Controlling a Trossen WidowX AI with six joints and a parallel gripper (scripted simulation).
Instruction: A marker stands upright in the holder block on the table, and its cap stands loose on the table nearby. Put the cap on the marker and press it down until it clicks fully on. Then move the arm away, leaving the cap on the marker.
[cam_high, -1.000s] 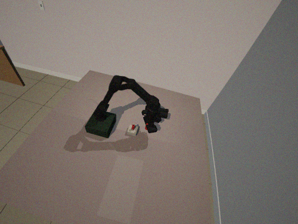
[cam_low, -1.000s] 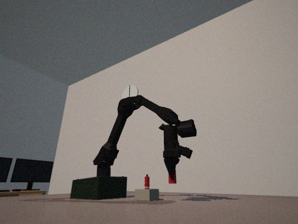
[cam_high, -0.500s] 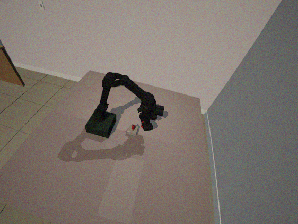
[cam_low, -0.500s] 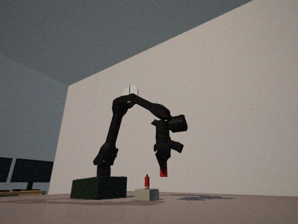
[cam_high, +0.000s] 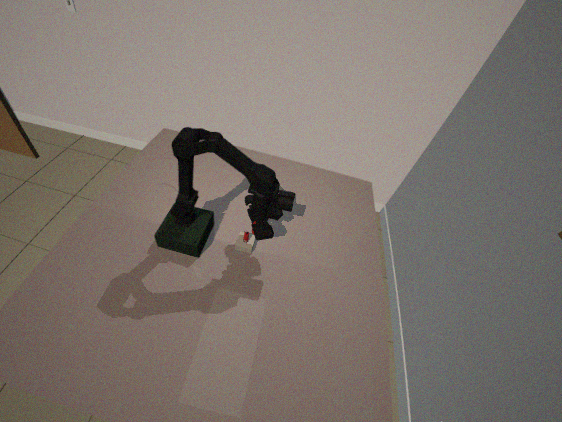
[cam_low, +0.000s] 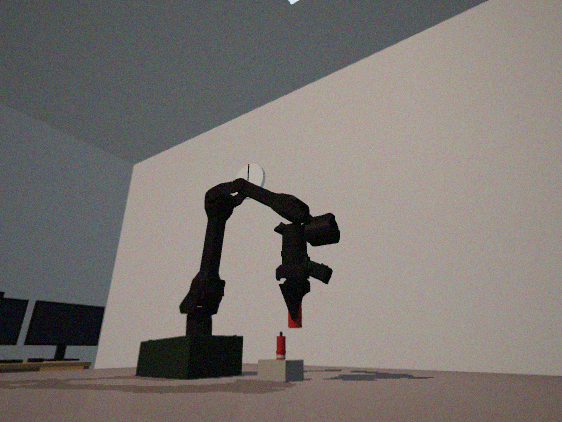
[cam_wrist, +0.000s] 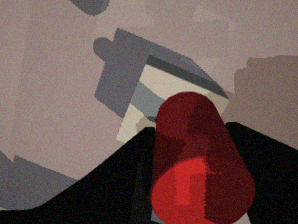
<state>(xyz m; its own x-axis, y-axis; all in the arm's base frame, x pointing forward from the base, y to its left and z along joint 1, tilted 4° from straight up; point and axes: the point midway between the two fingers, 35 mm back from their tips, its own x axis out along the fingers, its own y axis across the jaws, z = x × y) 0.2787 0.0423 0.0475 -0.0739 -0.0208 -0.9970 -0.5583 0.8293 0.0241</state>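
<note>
My gripper tip is now 3 cm past the red marker, 1 cm to the left of it and 5 cm above it. From my gripper tip the other things lie so: red cap: 1 cm above; then pale holder block: 3 cm behind, 1 cm to the right, 10 cm below.
</note>
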